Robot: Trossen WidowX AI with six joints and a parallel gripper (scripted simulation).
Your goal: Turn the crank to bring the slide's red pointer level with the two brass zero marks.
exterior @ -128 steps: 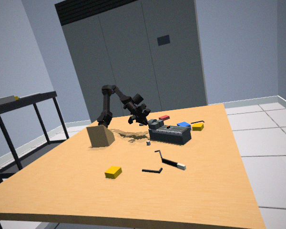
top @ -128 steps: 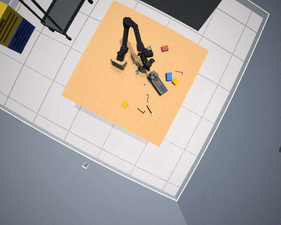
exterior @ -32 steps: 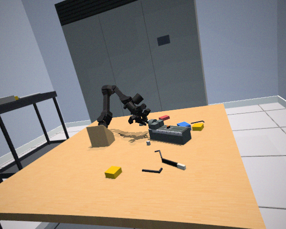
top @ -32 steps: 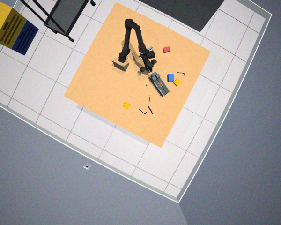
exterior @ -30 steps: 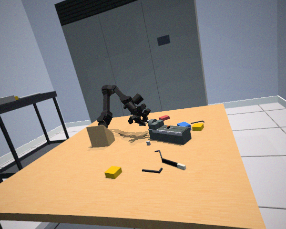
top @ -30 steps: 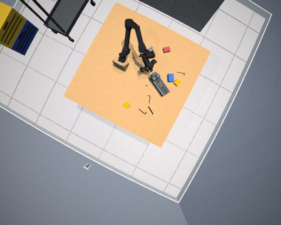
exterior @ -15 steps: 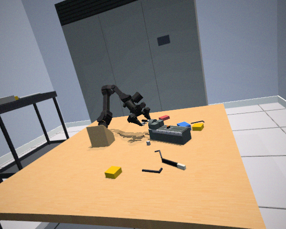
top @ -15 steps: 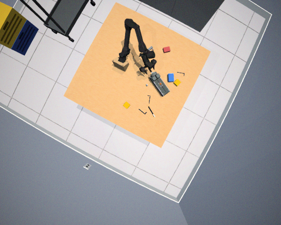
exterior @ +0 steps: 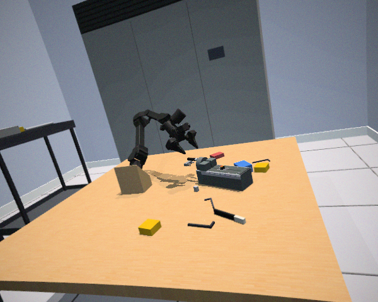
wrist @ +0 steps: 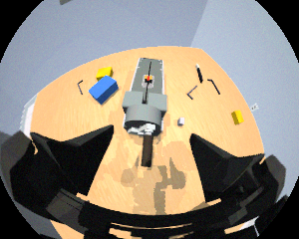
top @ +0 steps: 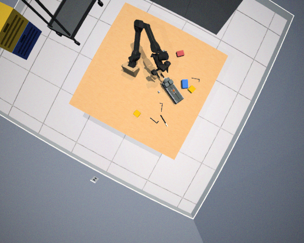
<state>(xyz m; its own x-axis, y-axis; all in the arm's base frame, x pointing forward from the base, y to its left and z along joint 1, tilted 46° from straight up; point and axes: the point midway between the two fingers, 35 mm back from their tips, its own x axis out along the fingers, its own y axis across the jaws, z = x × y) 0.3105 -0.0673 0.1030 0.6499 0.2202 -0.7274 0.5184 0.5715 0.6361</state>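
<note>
Now: gripper tip 5 cm above the dark crank handle, 1 cm to the right of it and 1 cm past it. From my gripper tip the other things lie so: small grey cube 15 cm below, 12 cm to the right, 2 cm ahead; blue block 23 cm ahead, 14 cm below, 6 cm to the left; red pointer 15 cm ahead, 8 cm below, 7 cm to the right.
</note>
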